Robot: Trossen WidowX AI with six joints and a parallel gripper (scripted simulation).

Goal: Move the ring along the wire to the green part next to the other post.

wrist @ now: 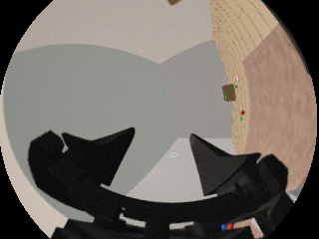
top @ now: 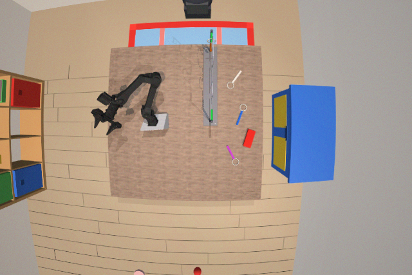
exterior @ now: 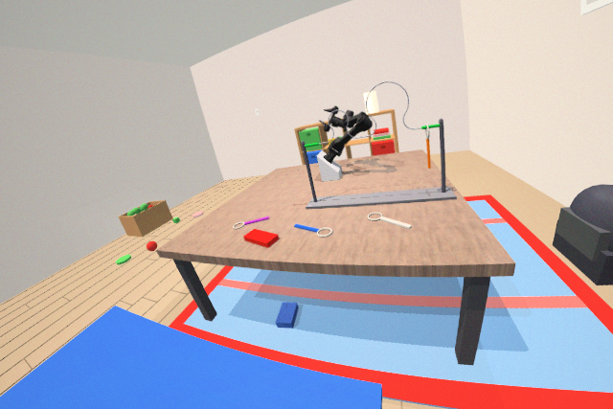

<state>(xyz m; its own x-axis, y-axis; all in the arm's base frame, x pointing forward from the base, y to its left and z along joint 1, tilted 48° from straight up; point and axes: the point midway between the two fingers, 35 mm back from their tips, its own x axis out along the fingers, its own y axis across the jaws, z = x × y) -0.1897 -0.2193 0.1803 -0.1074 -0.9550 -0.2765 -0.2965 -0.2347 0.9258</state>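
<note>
The orange-handled ring lies 640 mm ahead of my gripper tip, 580 mm to the left of it and 180 mm below it. Also, from my gripper tip: white-handled ring (820 mm ahead, 400 mm below, 380 mm to the left); purple-handled ring (820 mm ahead, 400 mm below, 230 mm to the right); blue-handled ring (880 mm ahead, 400 mm below, 130 mm to the left).
</note>
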